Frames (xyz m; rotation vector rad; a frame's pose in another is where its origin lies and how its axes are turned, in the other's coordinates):
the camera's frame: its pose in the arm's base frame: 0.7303 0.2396 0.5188 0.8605 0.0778 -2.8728
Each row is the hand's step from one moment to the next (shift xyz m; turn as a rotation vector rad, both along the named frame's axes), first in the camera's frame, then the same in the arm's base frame.
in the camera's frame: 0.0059 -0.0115 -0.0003 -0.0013 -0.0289 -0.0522
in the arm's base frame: -0.0064 0.0107 -0.0034 0.0251 0.0334 -0.0426
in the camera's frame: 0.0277 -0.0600 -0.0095 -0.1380 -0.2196 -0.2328
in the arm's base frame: -0.0267 0.0568 -0.0226 0.2075 0.2547 -0.1165
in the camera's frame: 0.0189 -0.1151 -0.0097 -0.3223 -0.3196 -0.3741
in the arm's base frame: -0.0276 0.1124 -0.0175 0.4215 0.3884 -0.1321
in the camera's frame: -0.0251 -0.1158 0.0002 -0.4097 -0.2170 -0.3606
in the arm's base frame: 0.0033 0.1175 0.0150 0.5018 0.2963 -0.0737
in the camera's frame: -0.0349 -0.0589 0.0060 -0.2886 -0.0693 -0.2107
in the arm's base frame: 0.0167 0.0619 0.0247 0.3425 0.1222 -0.0165
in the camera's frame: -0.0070 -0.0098 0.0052 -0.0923 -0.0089 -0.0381
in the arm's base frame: 0.0015 0.0101 0.0083 0.0956 0.0233 0.0191
